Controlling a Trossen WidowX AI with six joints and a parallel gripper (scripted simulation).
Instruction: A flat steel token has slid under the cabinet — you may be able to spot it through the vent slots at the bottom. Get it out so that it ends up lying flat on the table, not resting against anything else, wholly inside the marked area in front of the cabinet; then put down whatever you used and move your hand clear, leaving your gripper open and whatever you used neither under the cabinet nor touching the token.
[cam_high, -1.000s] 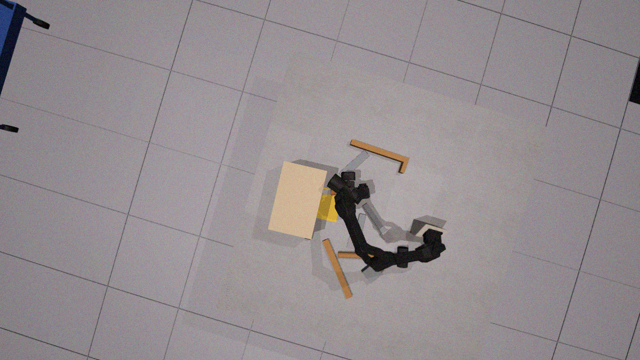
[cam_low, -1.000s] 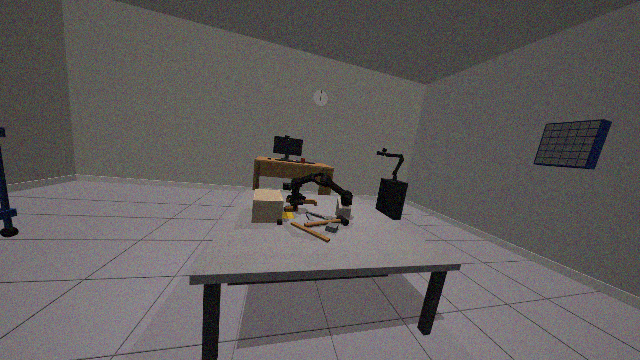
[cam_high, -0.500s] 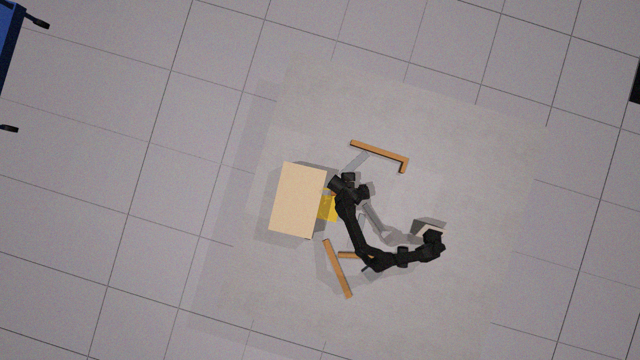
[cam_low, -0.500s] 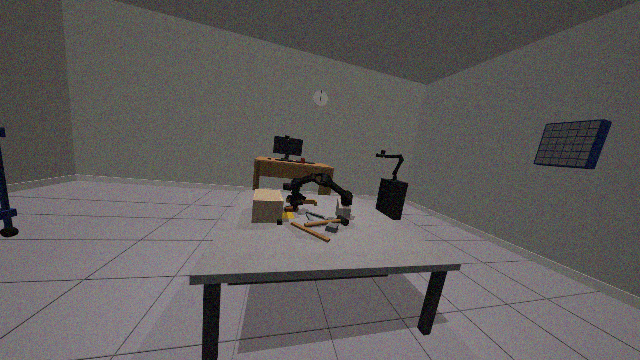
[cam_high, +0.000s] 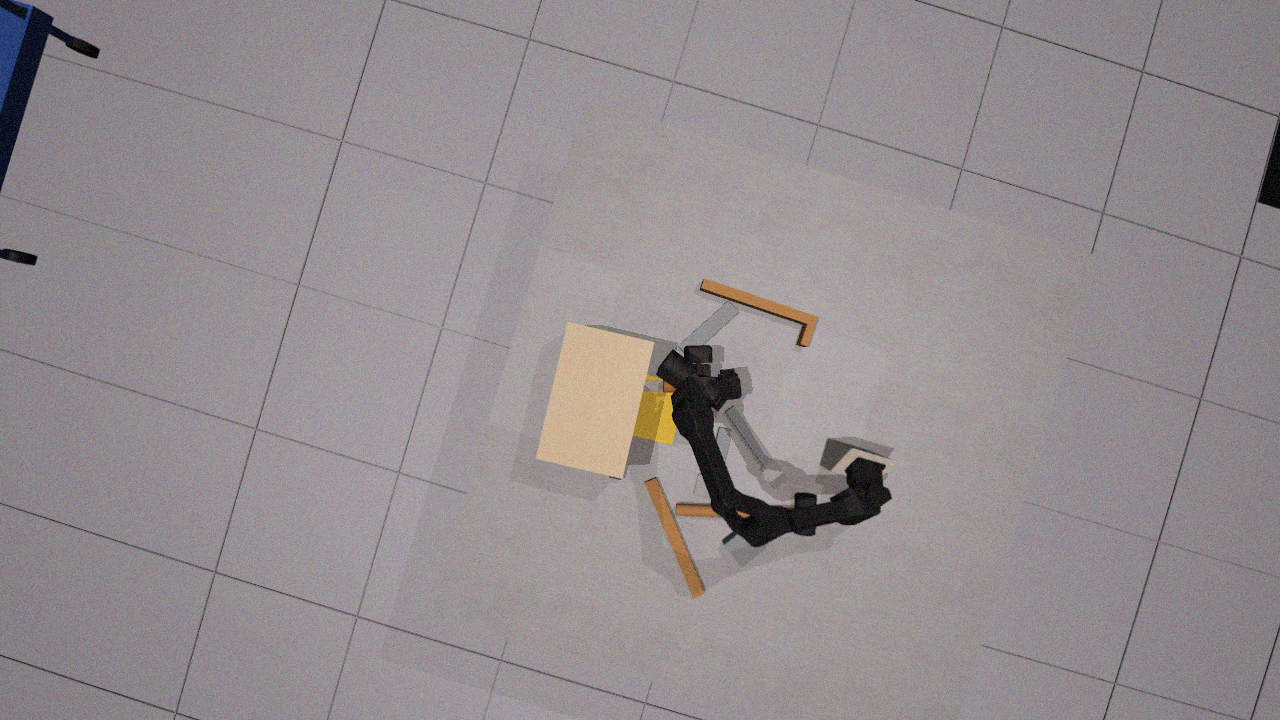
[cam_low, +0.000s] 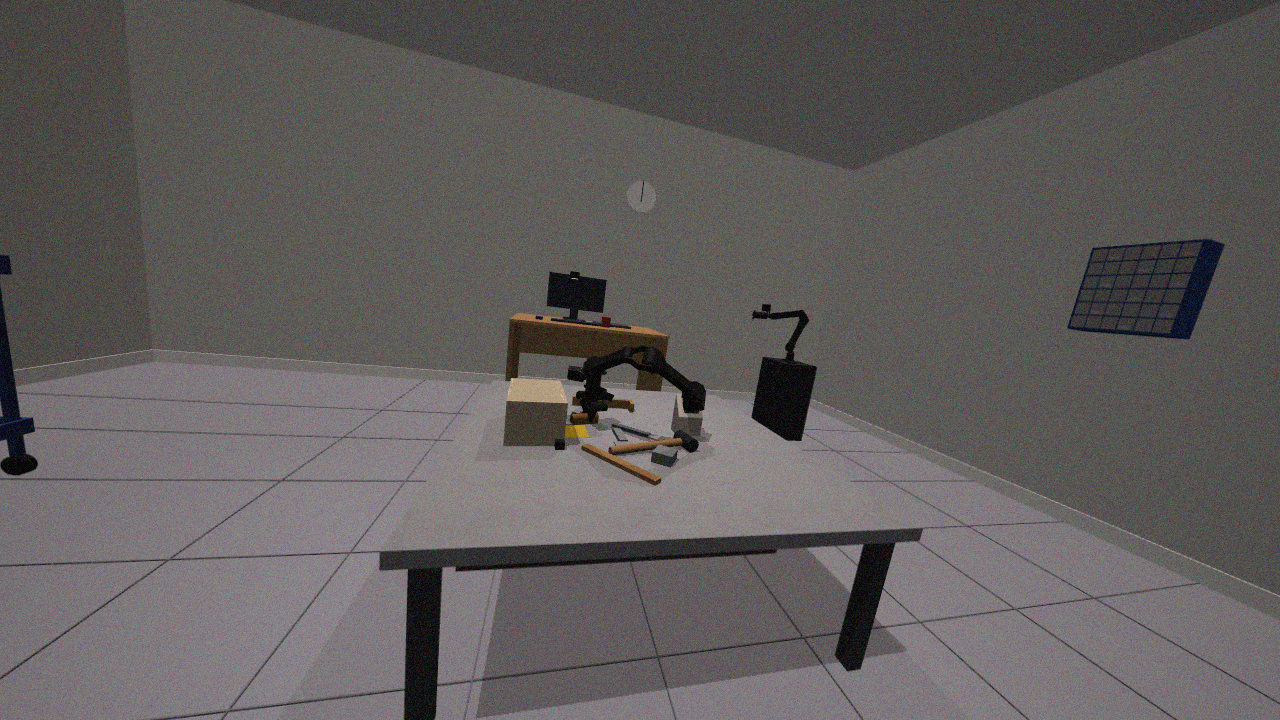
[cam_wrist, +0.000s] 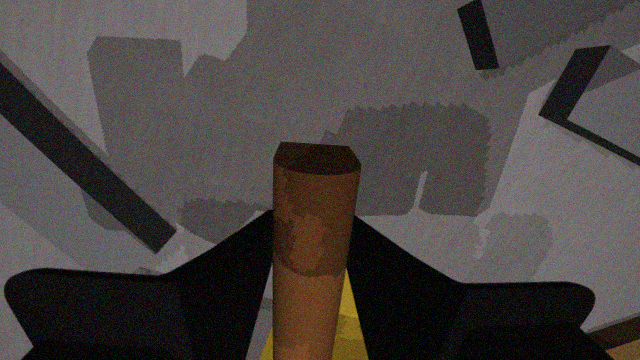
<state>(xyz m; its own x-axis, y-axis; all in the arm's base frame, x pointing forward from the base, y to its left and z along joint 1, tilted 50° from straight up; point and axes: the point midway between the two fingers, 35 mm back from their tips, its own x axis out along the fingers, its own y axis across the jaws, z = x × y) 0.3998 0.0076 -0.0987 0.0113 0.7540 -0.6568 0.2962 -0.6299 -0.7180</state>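
Now: gripper tip 14 cm to the left of the grey bar and 1 cm short of it. The rest, counted from my gripper tip: grey l-shaped bracket: 18 cm to the left, 10 cm behind; wooden stick: 36 cm to the left, 5 cm behind; grey steel token: 24 cm ahead, 10 cm to the left.
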